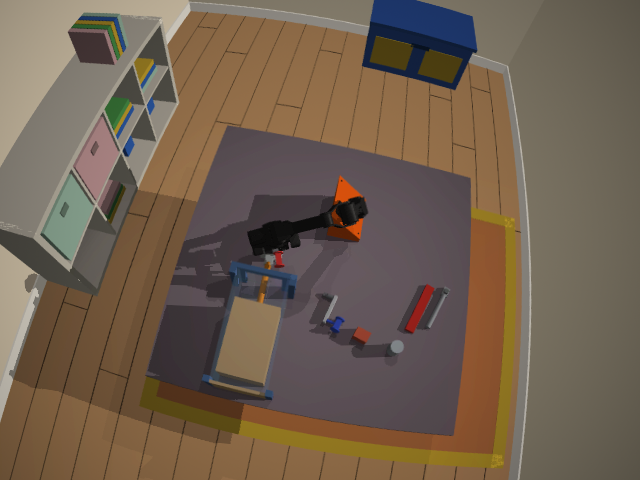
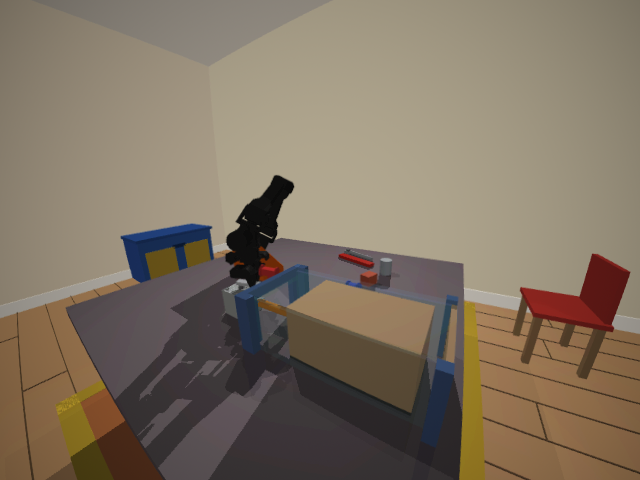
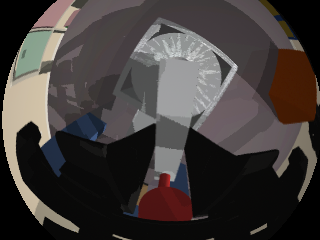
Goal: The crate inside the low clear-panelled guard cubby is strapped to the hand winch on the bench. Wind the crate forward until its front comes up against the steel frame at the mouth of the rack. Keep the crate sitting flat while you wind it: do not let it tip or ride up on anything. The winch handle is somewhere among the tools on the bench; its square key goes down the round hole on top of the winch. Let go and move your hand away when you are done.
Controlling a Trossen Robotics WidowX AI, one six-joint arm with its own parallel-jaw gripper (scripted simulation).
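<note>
The gripper (image 2: 254,286) is also visible in image 3, as the gripper (image 3: 171,130). Visible with it: a grey winch (image 3: 139,82) and a red knob (image 3: 163,203).
</note>
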